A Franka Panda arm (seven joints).
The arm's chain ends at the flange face. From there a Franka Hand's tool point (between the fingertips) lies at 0.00 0.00 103.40 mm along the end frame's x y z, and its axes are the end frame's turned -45 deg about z.
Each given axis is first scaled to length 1.
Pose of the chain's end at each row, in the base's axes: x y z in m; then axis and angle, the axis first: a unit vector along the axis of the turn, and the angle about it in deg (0 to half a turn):
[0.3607 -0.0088 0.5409 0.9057 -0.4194 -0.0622 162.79]
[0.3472 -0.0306 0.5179 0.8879 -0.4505 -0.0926 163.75]
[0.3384 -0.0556 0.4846 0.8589 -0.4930 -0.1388 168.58]
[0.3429 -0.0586 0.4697 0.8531 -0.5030 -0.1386 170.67]
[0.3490 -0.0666 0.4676 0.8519 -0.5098 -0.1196 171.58]
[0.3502 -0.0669 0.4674 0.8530 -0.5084 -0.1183 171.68]
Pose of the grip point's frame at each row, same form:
[0.3365 -0.0312 0.4429 0.9926 -0.0407 -0.1148 166.83]
[0.3175 -0.0478 0.4204 0.9873 -0.0760 -0.1394 169.04]
[0.3039 -0.0592 0.3872 0.9780 -0.1263 -0.1658 175.52]
[0.3102 -0.0586 0.3716 0.9776 -0.1378 -0.1588 177.45]
[0.3203 -0.0670 0.3683 0.9798 -0.1446 -0.1383 177.46]
[0.3218 -0.0673 0.3680 0.9802 -0.1429 -0.1368 177.49]

